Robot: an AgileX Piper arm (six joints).
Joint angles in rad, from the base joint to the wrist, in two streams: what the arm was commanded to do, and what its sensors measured. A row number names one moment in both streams.
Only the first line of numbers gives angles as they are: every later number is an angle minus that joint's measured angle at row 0.
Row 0, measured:
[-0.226 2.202 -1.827 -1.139 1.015 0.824]
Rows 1 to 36, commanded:
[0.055 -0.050 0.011 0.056 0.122 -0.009]
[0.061 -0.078 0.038 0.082 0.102 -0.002]
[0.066 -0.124 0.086 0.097 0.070 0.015]
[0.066 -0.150 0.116 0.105 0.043 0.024]
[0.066 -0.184 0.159 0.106 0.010 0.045]
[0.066 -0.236 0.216 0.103 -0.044 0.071]
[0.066 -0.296 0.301 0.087 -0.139 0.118]
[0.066 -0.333 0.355 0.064 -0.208 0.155]
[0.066 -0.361 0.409 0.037 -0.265 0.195]
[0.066 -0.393 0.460 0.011 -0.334 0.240]
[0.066 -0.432 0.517 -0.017 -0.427 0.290]
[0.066 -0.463 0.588 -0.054 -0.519 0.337]
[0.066 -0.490 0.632 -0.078 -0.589 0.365]
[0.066 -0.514 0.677 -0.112 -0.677 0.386]
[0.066 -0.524 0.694 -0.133 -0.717 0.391]
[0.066 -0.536 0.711 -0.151 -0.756 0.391]
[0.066 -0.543 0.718 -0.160 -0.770 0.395]
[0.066 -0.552 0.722 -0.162 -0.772 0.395]
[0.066 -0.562 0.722 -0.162 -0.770 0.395]
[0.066 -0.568 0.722 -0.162 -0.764 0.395]
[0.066 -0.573 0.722 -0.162 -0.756 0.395]
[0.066 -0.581 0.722 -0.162 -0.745 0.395]
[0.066 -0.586 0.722 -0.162 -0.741 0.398]
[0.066 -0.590 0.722 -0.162 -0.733 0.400]
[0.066 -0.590 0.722 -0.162 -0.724 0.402]
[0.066 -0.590 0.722 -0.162 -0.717 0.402]
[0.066 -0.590 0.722 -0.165 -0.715 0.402]
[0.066 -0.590 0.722 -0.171 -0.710 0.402]
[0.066 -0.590 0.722 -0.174 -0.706 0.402]
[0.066 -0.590 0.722 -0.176 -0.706 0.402]
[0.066 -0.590 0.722 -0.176 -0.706 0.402]
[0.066 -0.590 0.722 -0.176 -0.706 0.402]
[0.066 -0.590 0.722 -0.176 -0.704 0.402]
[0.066 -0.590 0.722 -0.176 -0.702 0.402]
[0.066 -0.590 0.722 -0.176 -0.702 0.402]
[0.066 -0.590 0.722 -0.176 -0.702 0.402]
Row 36, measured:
[0.065 -0.582 0.716 -0.165 -0.710 0.399]
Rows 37 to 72, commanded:
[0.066 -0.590 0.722 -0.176 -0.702 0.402]
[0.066 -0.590 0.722 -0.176 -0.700 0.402]
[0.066 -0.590 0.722 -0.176 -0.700 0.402]
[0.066 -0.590 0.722 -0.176 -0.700 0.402]
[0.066 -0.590 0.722 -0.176 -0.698 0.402]
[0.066 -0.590 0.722 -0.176 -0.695 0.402]
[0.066 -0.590 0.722 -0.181 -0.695 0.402]
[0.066 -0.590 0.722 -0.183 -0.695 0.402]
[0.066 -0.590 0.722 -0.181 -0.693 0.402]
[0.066 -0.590 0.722 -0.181 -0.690 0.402]
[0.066 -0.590 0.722 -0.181 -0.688 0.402]
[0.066 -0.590 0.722 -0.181 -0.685 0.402]
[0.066 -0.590 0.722 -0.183 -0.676 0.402]
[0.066 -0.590 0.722 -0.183 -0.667 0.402]
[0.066 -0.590 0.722 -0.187 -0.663 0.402]
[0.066 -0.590 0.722 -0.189 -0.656 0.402]
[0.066 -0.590 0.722 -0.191 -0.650 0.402]
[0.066 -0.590 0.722 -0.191 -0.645 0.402]
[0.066 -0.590 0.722 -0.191 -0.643 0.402]
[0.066 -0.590 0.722 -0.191 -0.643 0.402]
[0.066 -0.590 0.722 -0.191 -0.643 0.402]
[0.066 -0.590 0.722 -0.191 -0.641 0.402]
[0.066 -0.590 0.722 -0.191 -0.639 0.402]
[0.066 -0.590 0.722 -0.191 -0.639 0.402]
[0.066 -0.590 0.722 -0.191 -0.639 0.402]
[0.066 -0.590 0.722 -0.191 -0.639 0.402]
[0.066 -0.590 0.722 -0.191 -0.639 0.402]
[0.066 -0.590 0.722 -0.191 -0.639 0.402]
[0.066 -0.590 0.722 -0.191 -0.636 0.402]
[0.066 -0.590 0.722 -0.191 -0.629 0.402]
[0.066 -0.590 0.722 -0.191 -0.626 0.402]
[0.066 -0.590 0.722 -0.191 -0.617 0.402]
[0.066 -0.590 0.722 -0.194 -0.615 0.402]
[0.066 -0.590 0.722 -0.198 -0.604 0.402]
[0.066 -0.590 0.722 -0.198 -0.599 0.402]
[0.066 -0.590 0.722 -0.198 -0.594 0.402]
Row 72, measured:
[0.065 -0.582 0.716 -0.187 -0.619 0.399]
